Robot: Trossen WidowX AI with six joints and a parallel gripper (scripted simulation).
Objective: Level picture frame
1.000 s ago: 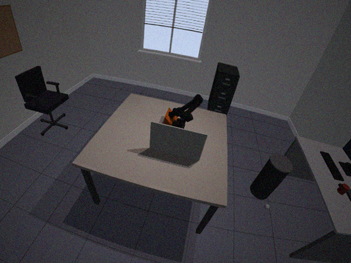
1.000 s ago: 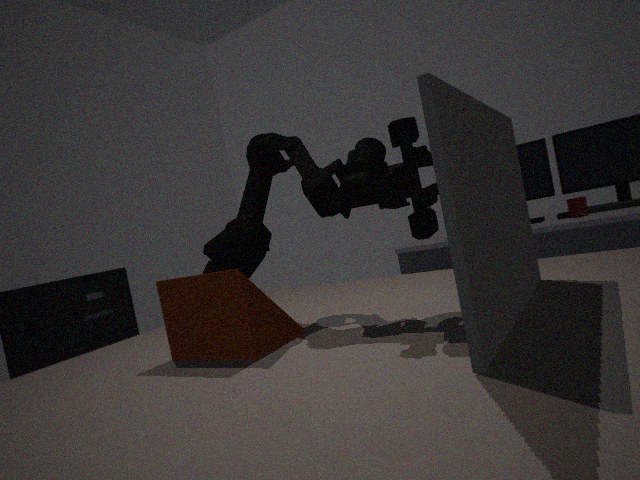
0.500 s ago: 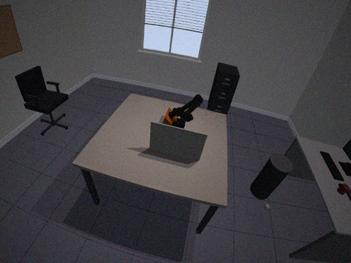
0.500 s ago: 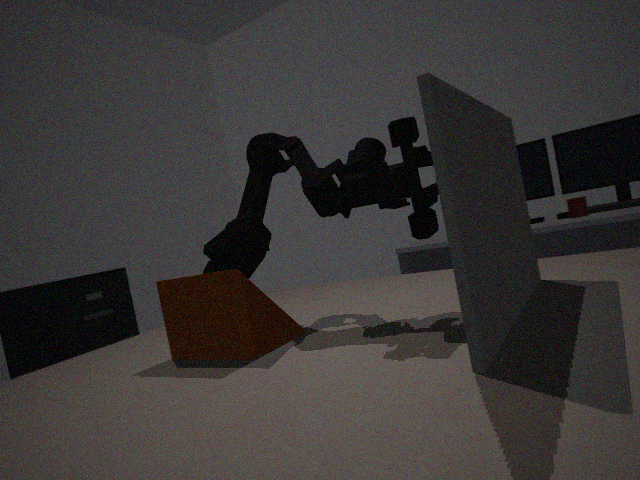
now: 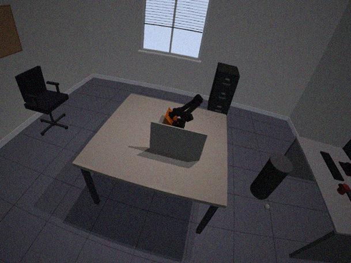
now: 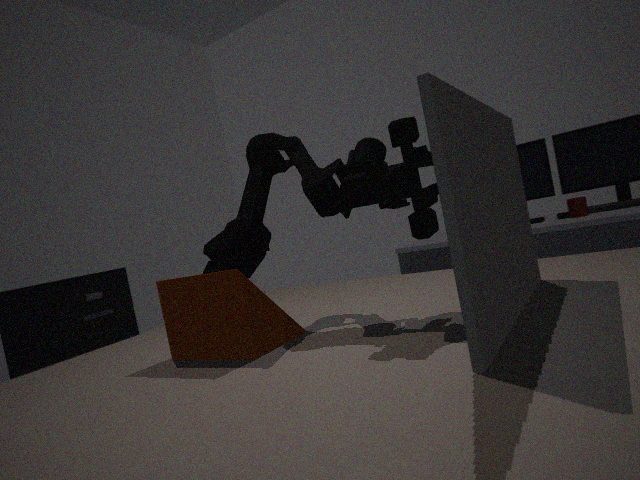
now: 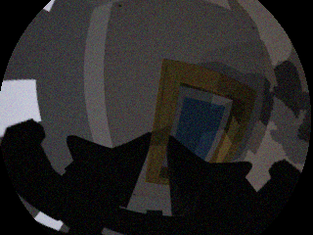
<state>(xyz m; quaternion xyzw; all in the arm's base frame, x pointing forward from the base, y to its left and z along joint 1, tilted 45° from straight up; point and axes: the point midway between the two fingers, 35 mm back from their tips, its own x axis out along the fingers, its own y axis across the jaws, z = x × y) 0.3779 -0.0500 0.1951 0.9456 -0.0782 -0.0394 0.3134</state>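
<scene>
Right now the picture frame is 10 mm ahead of my gripper tip, 10 mm to the left of it and 50 mm below it. From my gripper tip the other things lie so: wall panel (20 mm ahead, 10 mm to the right, 70 mm below).
</scene>
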